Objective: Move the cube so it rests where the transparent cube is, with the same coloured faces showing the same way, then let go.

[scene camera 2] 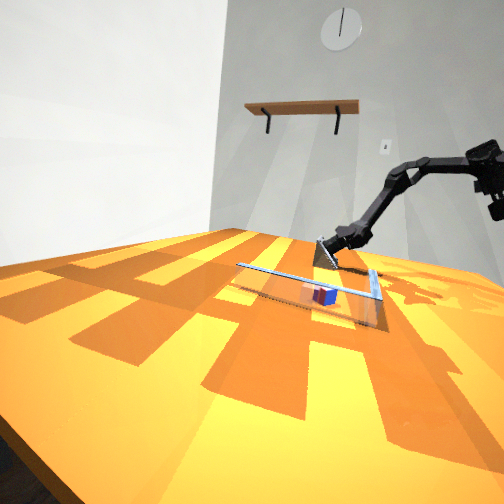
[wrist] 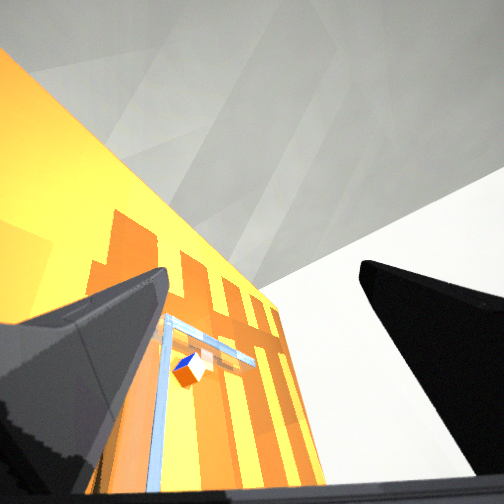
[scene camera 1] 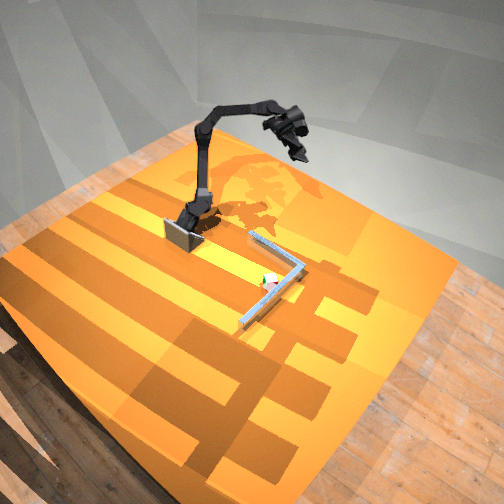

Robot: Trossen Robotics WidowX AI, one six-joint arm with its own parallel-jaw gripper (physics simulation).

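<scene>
The small cube (scene camera 1: 268, 282) rests on the orange table inside the corner of an L-shaped grey rail (scene camera 1: 275, 280). It shows red, white and green faces in scene camera 1, blue and red in scene camera 2 (scene camera 2: 322, 296), blue, white and orange in the wrist view (wrist: 189, 369). A faint transparent cube (wrist: 210, 358) sits right beside it. My gripper (scene camera 1: 299, 152) is open and empty, high above the table, far from the cube. It also shows in scene camera 2 (scene camera 2: 495, 205).
The arm's base (scene camera 1: 187, 232) stands at the back of the table. The L-shaped rail (scene camera 2: 335, 283) borders the cube on two sides. A wall shelf (scene camera 2: 302, 106) and clock (scene camera 2: 340, 28) are on the far wall.
</scene>
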